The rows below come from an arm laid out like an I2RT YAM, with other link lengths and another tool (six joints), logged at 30 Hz.
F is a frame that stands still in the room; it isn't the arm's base.
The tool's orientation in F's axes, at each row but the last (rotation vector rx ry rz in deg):
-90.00, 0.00, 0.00
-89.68, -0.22, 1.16
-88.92, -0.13, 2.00
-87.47, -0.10, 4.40
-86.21, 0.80, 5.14
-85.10, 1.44, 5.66
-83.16, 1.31, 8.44
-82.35, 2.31, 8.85
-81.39, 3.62, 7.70
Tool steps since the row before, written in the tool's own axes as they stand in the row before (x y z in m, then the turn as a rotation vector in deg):
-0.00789, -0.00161, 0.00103, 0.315, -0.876, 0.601
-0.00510, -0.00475, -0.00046, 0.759, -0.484, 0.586
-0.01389, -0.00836, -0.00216, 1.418, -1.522, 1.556
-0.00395, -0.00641, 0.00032, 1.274, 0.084, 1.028
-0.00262, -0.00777, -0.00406, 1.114, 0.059, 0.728
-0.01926, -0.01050, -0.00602, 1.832, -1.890, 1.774
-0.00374, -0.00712, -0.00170, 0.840, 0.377, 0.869
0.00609, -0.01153, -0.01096, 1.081, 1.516, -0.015
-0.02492, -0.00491, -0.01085, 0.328, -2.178, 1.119
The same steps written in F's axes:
-0.00789, 0.00103, 0.00161, 0.315, 0.601, 0.876
-0.00504, -0.00056, 0.00480, 0.755, 0.595, 0.479
-0.01366, -0.00265, 0.00860, 1.413, 1.561, 1.522
-0.00364, -0.00015, 0.00660, 1.216, 1.095, -0.098
-0.00189, -0.00467, 0.00764, 1.072, 0.786, -0.082
-0.01806, -0.00783, 0.01141, 1.900, 1.703, 1.888
-0.00277, -0.00280, 0.00722, 0.725, 0.975, -0.355
0.00824, -0.01178, 0.00913, 0.873, 0.263, -1.623
-0.02365, -0.01281, 0.00628, 0.569, 0.811, 2.263

